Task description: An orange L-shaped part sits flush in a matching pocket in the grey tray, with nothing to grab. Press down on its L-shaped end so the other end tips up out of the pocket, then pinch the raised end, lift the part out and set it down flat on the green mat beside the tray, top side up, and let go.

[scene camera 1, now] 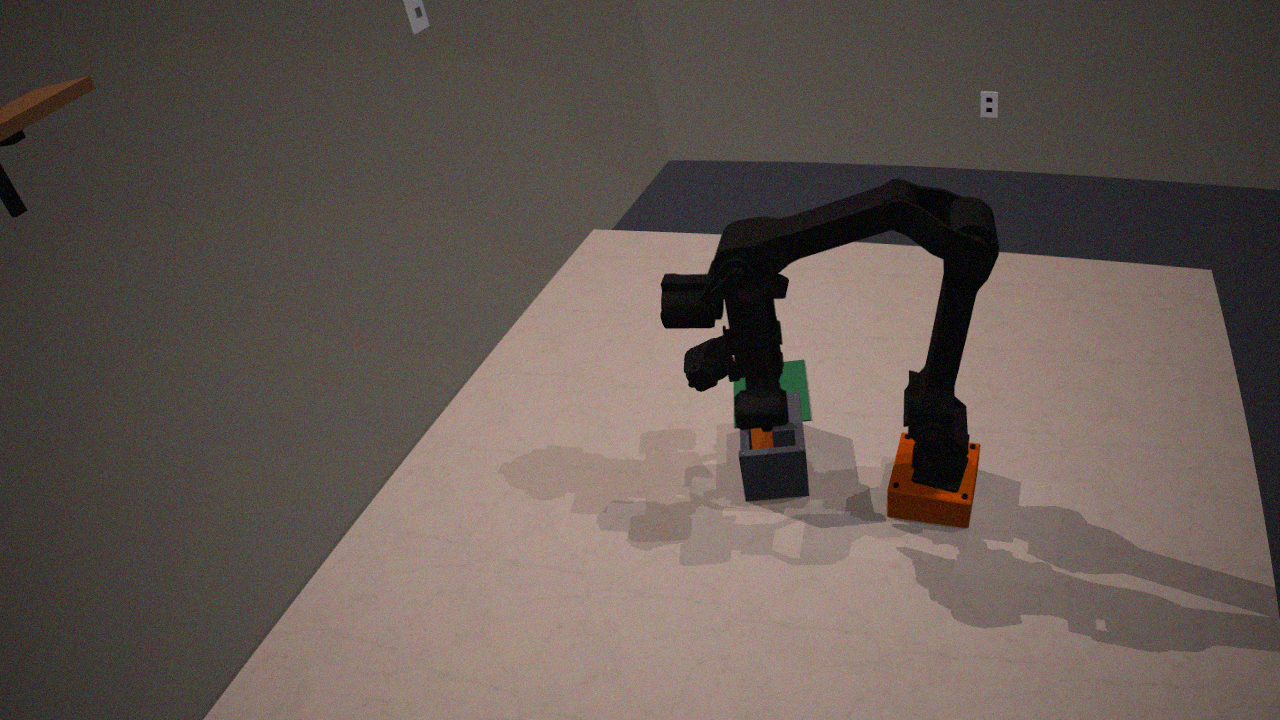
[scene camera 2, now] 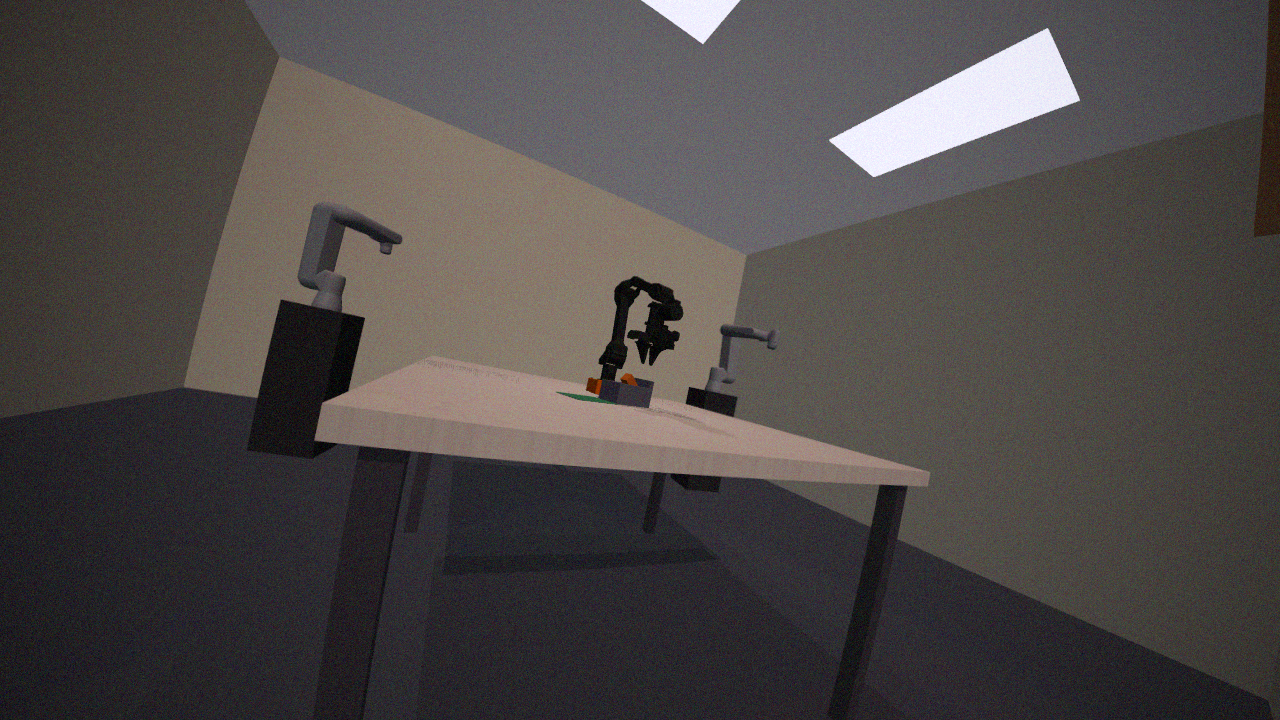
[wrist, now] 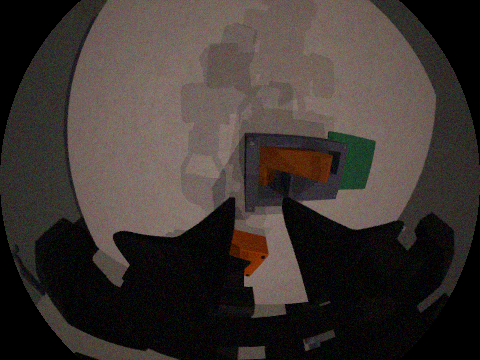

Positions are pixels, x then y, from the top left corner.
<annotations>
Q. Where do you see a green mat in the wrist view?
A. At 360, 151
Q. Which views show my gripper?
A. Scene camera 1, scene camera 2 and the wrist view: all of them.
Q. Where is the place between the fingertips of my gripper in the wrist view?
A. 259, 202
</annotations>
